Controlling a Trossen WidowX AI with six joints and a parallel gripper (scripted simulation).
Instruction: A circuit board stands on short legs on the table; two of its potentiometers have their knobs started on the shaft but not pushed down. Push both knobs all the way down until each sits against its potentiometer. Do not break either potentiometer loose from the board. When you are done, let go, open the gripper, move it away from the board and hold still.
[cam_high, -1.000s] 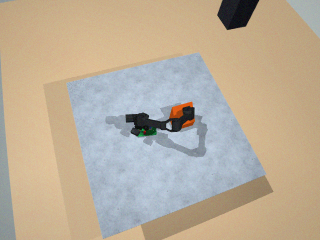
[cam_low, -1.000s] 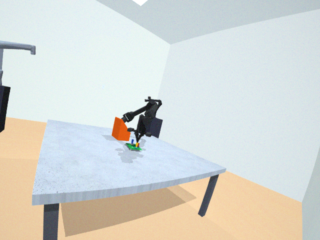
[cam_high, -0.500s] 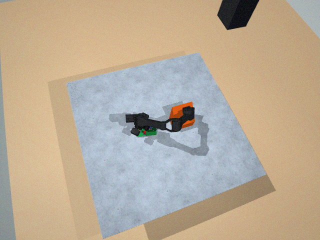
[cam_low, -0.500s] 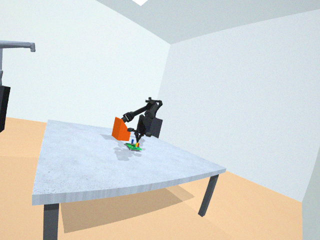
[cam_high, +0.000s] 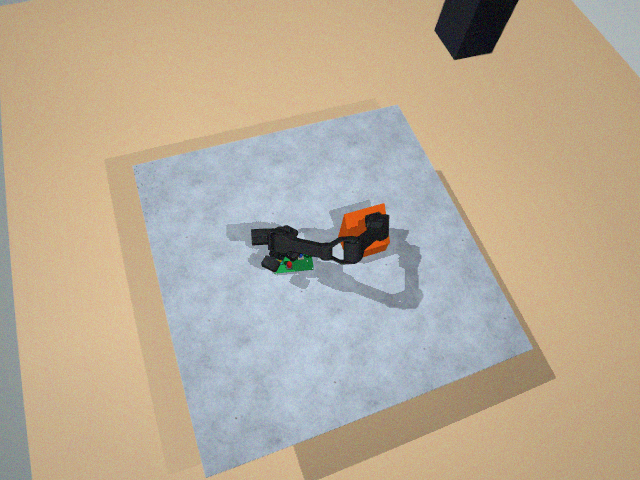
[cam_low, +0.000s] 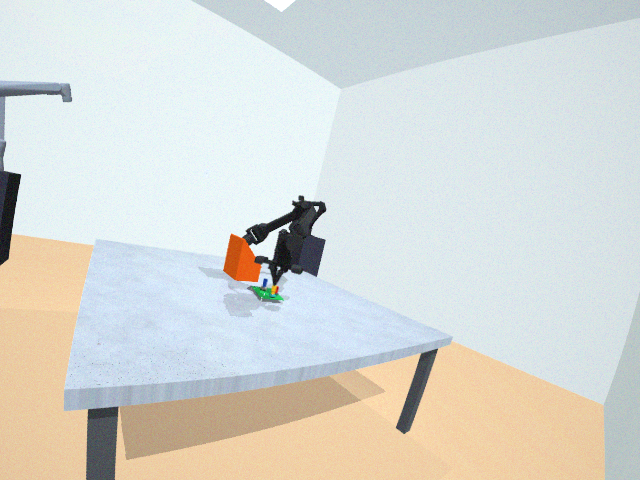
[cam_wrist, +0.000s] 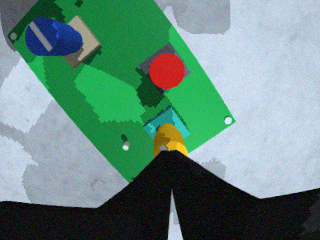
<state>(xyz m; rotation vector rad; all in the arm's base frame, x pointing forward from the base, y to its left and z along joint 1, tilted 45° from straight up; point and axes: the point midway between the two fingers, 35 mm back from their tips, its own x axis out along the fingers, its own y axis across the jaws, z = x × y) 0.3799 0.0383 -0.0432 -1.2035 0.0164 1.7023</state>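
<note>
The yellow knob is 10 mm below my gripper tip. Round my gripper tip: blue knob 90 mm behind, 10 mm to the left, 10 mm below.
</note>
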